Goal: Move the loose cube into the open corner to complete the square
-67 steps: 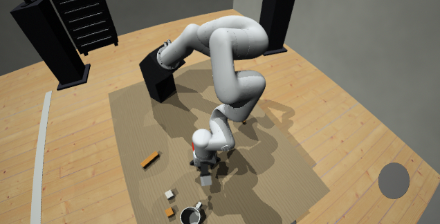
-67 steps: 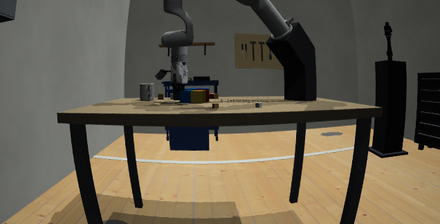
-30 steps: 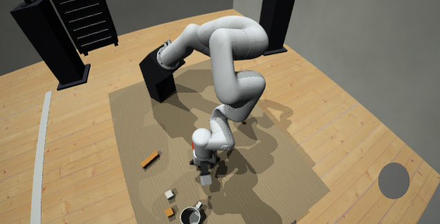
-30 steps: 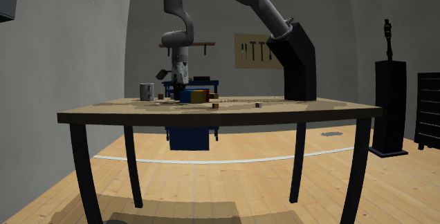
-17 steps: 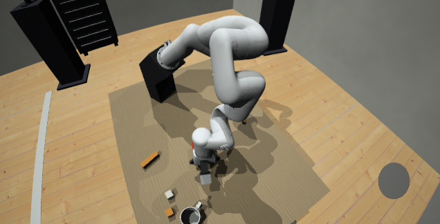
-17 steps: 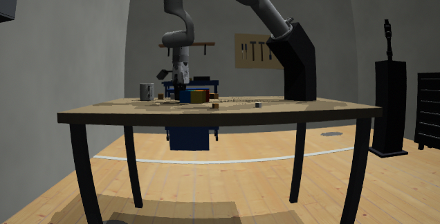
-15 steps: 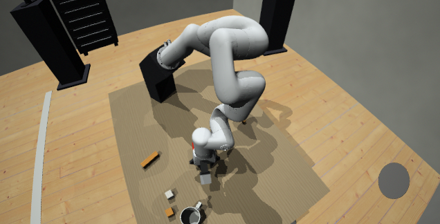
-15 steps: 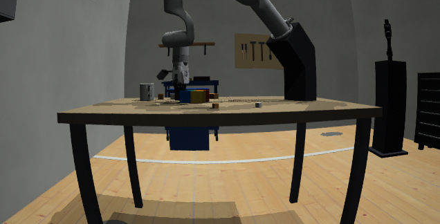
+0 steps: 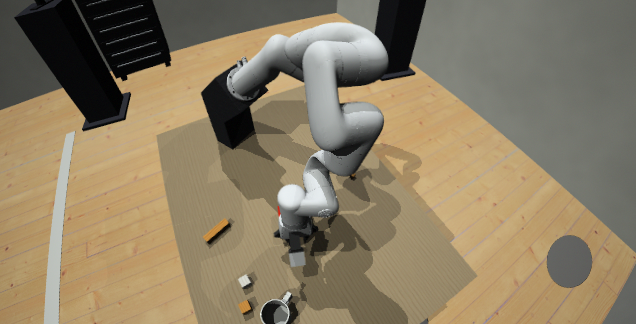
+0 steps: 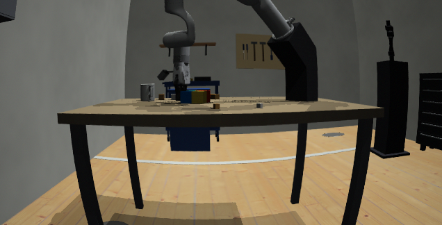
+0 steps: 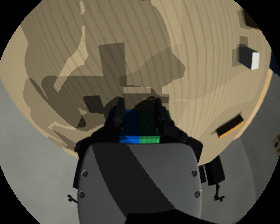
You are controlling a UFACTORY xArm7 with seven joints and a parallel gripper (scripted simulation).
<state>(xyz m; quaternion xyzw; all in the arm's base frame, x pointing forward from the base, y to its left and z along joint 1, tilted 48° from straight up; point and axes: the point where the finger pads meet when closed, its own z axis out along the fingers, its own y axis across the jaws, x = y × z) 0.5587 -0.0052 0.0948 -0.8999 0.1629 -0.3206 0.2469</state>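
Now: the green cube 5 cm behind my hand and 2 cm to the right of it. Round my hand: yellow cube 9 cm behind, 4 cm to the left; then red cube 10 cm behind, 1 cm to the right; then small orange cube 16 cm ahead, 22 cm to the right, 1 cm below.
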